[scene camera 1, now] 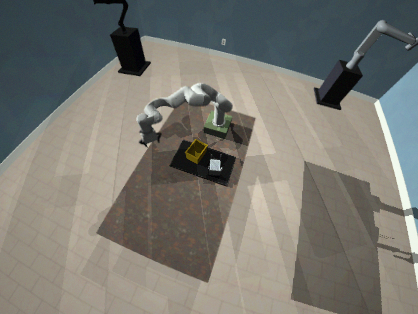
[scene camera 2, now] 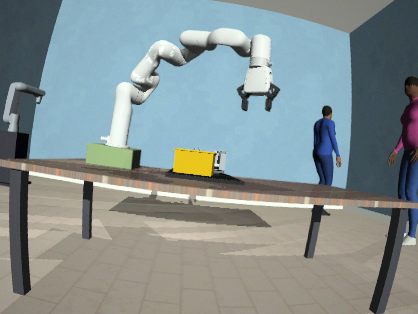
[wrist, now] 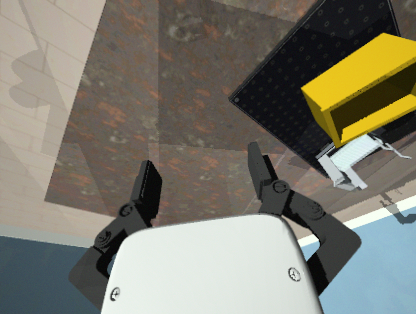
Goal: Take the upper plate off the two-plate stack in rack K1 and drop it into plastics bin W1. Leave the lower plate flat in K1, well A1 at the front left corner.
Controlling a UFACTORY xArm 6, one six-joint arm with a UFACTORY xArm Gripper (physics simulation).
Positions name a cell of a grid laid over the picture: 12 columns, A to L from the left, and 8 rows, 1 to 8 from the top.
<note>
In view: the gripper (scene camera 2: H3).
The gripper also shows in the wrist view (wrist: F5).
</note>
